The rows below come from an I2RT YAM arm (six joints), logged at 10 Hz.
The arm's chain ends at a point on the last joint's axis. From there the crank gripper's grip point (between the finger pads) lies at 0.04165 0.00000 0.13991 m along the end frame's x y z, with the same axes.
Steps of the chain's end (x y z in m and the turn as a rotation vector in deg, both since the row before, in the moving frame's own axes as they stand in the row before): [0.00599, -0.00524, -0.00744, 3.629, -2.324, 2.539]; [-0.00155, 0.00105, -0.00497, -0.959, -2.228, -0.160]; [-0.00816, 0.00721, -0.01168, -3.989, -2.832, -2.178]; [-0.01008, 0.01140, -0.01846, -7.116, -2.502, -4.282]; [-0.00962, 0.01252, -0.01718, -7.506, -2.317, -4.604]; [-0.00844, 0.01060, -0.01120, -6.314, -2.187, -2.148]
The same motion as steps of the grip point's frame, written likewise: [0.00044, -0.01243, -0.00609, 3.629, -2.324, 2.539]; [-0.00702, 0.00330, -0.00348, -0.959, -2.228, -0.160]; [-0.01496, 0.01556, -0.01008, -3.989, -2.832, -2.178]; [-0.01567, 0.02595, -0.01767, -7.116, -2.502, -4.282]; [-0.01469, 0.02778, -0.01660, -7.506, -2.317, -4.604]; [-0.01354, 0.02461, -0.01048, -6.314, -2.187, -2.148]
